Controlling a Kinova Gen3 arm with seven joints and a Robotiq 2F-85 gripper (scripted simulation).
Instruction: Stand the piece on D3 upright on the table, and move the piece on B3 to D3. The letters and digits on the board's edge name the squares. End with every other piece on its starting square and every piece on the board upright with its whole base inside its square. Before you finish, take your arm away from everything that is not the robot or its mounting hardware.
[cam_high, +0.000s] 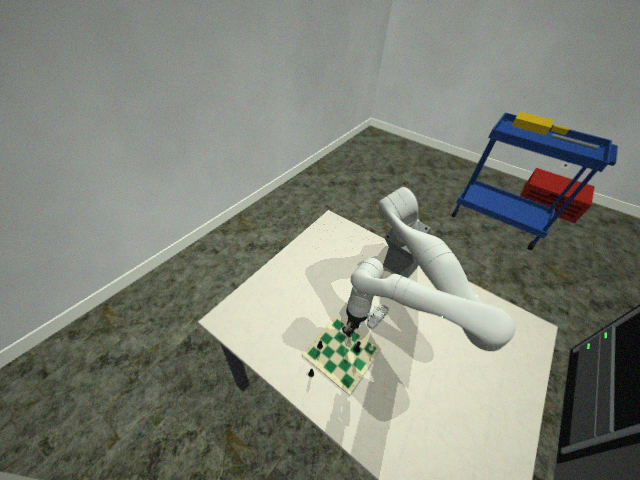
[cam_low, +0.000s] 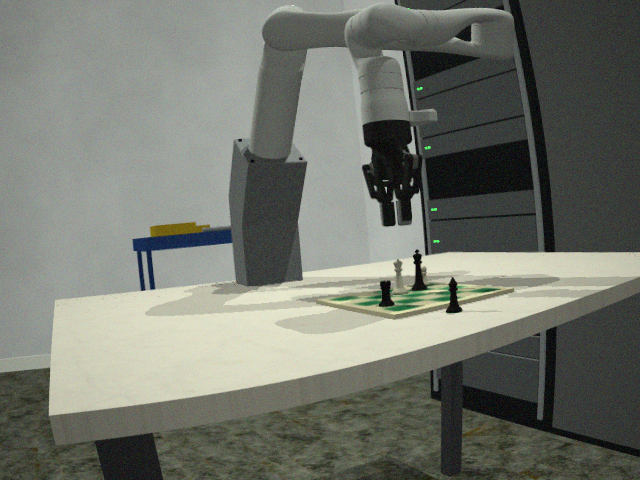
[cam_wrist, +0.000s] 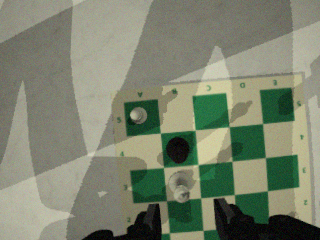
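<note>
Now: the white piece 100 mm below my hand. From my hand the other things lie so: white pawn: 50 mm behind, 70 mm to the left, 110 mm below; chessboard: 40 mm ahead, 120 mm below; tall black piece: 10 mm behind, 40 mm to the left, 90 mm below.
</note>
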